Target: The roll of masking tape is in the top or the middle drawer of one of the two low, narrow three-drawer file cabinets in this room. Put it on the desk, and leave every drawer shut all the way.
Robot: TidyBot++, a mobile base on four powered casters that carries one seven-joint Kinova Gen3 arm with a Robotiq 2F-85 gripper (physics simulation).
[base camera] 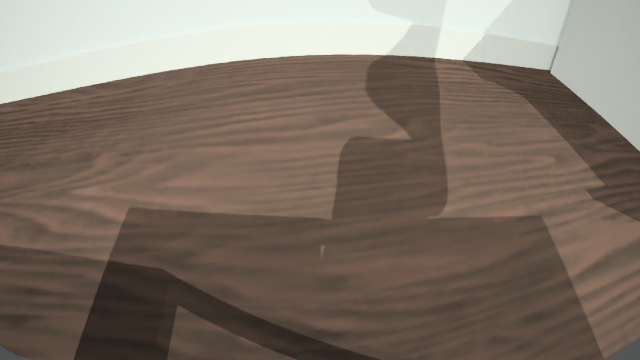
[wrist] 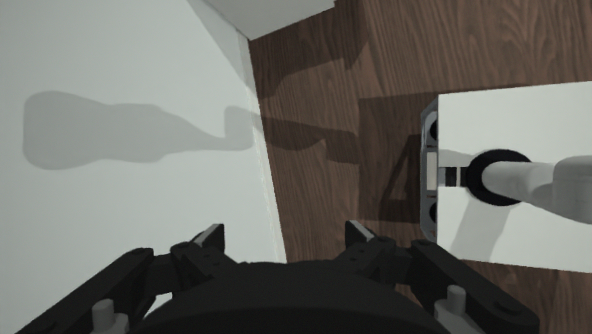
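Observation:
My gripper [wrist: 285,235] is open, with nothing between its fingers. In the wrist view its fingertips are wide apart in front of a white wall and the wooden floor. The roll of masking tape, the desk and drawer fronts of the file cabinets do not show in either view. A pale grey upright surface [base camera: 605,65] [wrist: 285,15] meets the wall at the right of the base view and at the top of the wrist view. I cannot tell whether it is furniture or a wall.
A white wall [base camera: 200,20] [wrist: 125,215] with a pale baseboard [base camera: 300,40] runs across the base view. My mobile base [wrist: 540,120], with its white top, is at the right of the wrist view. Shadows of the arm and base fall on the wooden floor [base camera: 225,150] [wrist: 310,200] and wall.

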